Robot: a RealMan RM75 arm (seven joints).
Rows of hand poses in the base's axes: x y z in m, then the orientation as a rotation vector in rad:
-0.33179, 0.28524, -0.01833, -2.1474, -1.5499, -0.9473
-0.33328, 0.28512, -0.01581, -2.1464, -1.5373, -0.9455
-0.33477, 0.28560, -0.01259, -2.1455, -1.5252, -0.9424
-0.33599, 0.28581, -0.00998, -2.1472, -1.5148, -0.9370
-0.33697, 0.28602, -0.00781, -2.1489, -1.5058, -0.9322
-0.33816, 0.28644, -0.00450, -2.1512, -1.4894, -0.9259
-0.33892, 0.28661, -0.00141, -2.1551, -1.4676, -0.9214
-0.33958, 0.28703, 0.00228, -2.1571, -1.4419, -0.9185
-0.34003, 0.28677, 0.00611, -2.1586, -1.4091, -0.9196
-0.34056, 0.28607, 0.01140, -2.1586, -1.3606, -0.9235
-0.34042, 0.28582, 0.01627, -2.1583, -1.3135, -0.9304
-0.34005, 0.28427, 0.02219, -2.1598, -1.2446, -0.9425
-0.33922, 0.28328, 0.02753, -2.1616, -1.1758, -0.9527
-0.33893, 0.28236, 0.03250, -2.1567, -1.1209, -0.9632
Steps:
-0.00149, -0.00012, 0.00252, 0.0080, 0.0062, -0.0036
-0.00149, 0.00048, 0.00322, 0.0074, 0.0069, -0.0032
-0.00122, 0.00021, 0.00261, 0.0043, 0.0075, -0.0037
-0.00098, 0.00021, 0.00217, 0.0036, 0.0065, -0.0033
-0.00119, 0.00042, 0.00331, 0.0073, 0.0103, -0.0062
-0.00076, 0.00017, 0.00309, 0.0097, 0.0109, -0.0097
-0.00066, 0.00042, 0.00369, 0.0134, 0.0114, -0.0106
-0.00045, -0.00026, 0.00383, 0.0183, 0.0113, -0.0143
-0.00053, -0.00070, 0.00529, 0.0286, 0.0151, -0.0209
0.00014, -0.00025, 0.00487, 0.0281, 0.0123, -0.0214
0.00037, -0.00155, 0.00592, 0.0393, 0.0159, -0.0338
0.00083, -0.00099, 0.00534, 0.0381, 0.0166, -0.0345
0.00029, -0.00092, 0.00497, 0.0346, 0.0115, -0.0254

